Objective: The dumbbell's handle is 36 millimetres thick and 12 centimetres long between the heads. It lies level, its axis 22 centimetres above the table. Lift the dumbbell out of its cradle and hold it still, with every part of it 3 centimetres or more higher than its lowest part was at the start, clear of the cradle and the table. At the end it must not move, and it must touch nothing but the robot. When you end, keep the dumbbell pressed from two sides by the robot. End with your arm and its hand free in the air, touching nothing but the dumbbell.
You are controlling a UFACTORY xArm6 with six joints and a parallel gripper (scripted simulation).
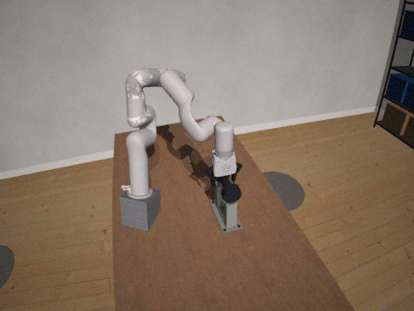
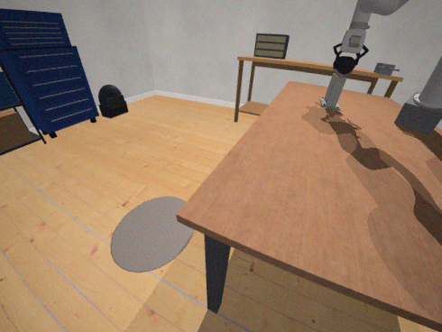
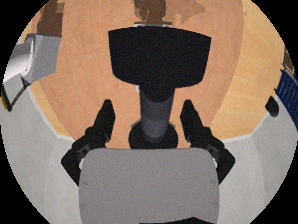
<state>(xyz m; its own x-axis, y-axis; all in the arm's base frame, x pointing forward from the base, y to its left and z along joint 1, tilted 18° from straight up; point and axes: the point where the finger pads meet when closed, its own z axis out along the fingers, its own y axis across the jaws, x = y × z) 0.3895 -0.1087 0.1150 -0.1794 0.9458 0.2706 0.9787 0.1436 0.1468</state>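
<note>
My gripper is now 1 cm short of the black dumbbell and 1 cm above it. Round my hand: grey cradle: 13 cm below, 1 cm ahead.
</note>
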